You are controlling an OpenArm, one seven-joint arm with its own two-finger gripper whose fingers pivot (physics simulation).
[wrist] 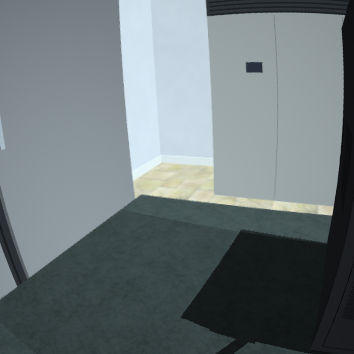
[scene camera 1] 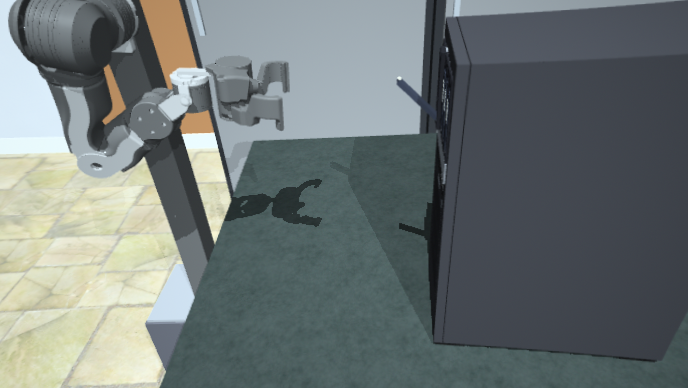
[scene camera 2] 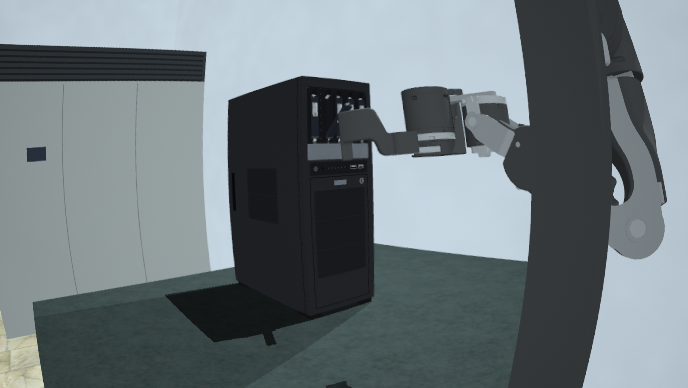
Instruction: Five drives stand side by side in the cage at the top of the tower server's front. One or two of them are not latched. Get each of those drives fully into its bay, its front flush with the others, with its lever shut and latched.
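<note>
The tower server (scene camera 1: pixel 565 200) (scene camera 2: pixel 270 200) (wrist: pixel 345 210) stands upright on the table, its drive cage at the top of its front. In scene camera 2 the second drive from the left (scene camera 2: pixel 327 107) has its lever (scene camera 2: pixel 332 130) (scene camera 1: pixel 417 97) swung out, hinged low and slanting up and outward. Whether that drive's body sits proud is too small to tell. The first drive (scene camera 2: pixel 314 117) has its lever upright against its front. The drives at the right are partly covered by a finger. My gripper (scene camera 1: pixel 284 109) is open and empty, well out in front of the cage, at about lever height. Its fingers do not show in the wrist view.
The dark green table (scene camera 1: pixel 300 300) (scene camera 2: pixel 440 300) (wrist: pixel 100 270) carries the tower. The arm's dark post (scene camera 1: pixel 175 200) (scene camera 2: pixel 560 200) stands beyond the table's edge, with a pale box (scene camera 1: pixel 172 300) near its foot. Grey cabinets (scene camera 2: pixel 100 175) (wrist: pixel 245 125) stand beyond the table.
</note>
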